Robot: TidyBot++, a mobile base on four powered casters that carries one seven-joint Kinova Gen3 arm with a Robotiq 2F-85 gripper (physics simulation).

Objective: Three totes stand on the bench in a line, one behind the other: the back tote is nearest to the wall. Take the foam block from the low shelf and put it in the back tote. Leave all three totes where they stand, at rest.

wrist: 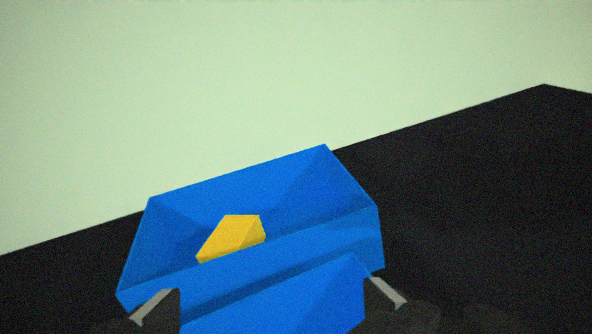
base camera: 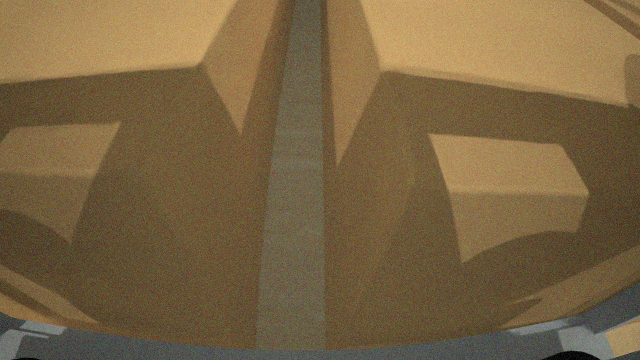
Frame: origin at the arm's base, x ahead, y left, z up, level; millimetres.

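Seen in the pictures: gripper, fingertip midpoint: (wrist: pixel 273 304).
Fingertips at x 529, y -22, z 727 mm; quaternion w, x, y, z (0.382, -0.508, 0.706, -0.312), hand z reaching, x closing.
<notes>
Offsets run from my fingertips to a thing's top centre. "spot": to the spot under its first point. Level surfaces: height alone.
In the wrist view, a blue tote {dx +278, dy +13, dz -110 mm} (wrist: pixel 235 192) stands against the wall, at the back of the bench. The yellow foam block {dx +289, dy +52, dz -162 mm} (wrist: pixel 231 239) lies inside it, left of the middle, tilted in view; its lower part is hidden by the tote's near wall. A second blue tote {spot: dx +114, dy -34, dz -151 mm} (wrist: pixel 320 300) stands right in front of it and shows in part between the fingers. The third tote does not show. My gripper (wrist: pixel 273 304) is open and empty, with its fingers apart at the lower edge of the wrist view, on the near side of the block.
The black bench top {dz -210 mm} (wrist: pixel 480 200) extends to the right of the totes and meets the pale green wall (wrist: pixel 200 75) behind. The base camera shows tan panels (base camera: pixel 200 200) with a grey strip (base camera: pixel 297 200) between them; the totes do not show there.
</notes>
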